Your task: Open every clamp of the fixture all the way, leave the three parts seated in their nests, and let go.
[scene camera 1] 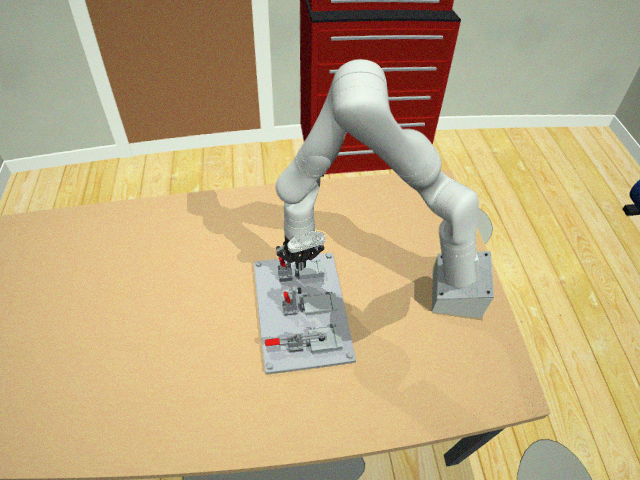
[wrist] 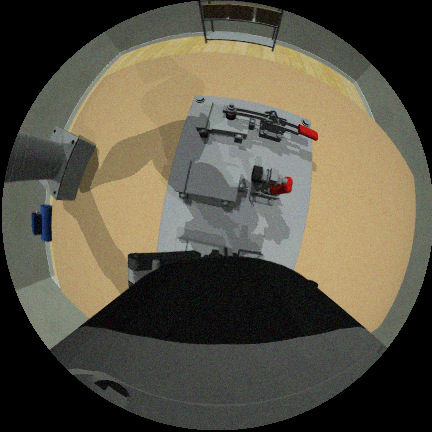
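Seen in the pictures: gripper, fingertip midpoint: (scene camera 1: 300,267); arm's base, link origin: (scene camera 1: 460,274) (wrist: 53,160).
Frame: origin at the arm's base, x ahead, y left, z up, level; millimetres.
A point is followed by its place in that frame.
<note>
The grey fixture plate (scene camera 1: 268,324) {x 526, y 101, z -77 mm} (wrist: 292,225) {x 535, y 21, z -77 mm} lies on the table and carries three clamps with red handles. The near clamp's handle (scene camera 1: 272,341) {x 511, y 172, z -36 mm} (wrist: 308,131) {x 511, y 170, z -36 mm} lies flat and points away from its part (scene camera 1: 324,342) {x 380, y 166, z -56 mm}. The middle clamp's handle (scene camera 1: 287,297) {x 473, y 62, z -2 mm} (wrist: 282,185) {x 474, y 53, z 2 mm} stands roughly upright beside its part (scene camera 1: 316,303) {x 397, y 46, z -61 mm} (wrist: 209,179) {x 390, y 43, z -61 mm}. The far clamp's handle (scene camera 1: 282,261) {x 488, y -47, z 6 mm} shows just left of my gripper (scene camera 1: 298,270) {x 439, y -39, z -12 mm}. The gripper is shut and empty, low over the far clamp. In the wrist view the gripper's black body hides the far clamp and its part.
The robot base (scene camera 1: 461,290) {x 9, y 53, z 1 mm} (wrist: 68,165) {x 62, y -1, z -30 mm} stands on the table to the right of the plate. A red tool cabinet (scene camera 1: 380,71) stands behind the table. In the wrist view a blue object (wrist: 42,221) sits at the table edge and a shelf rack (wrist: 205,24) stands by the wall.
</note>
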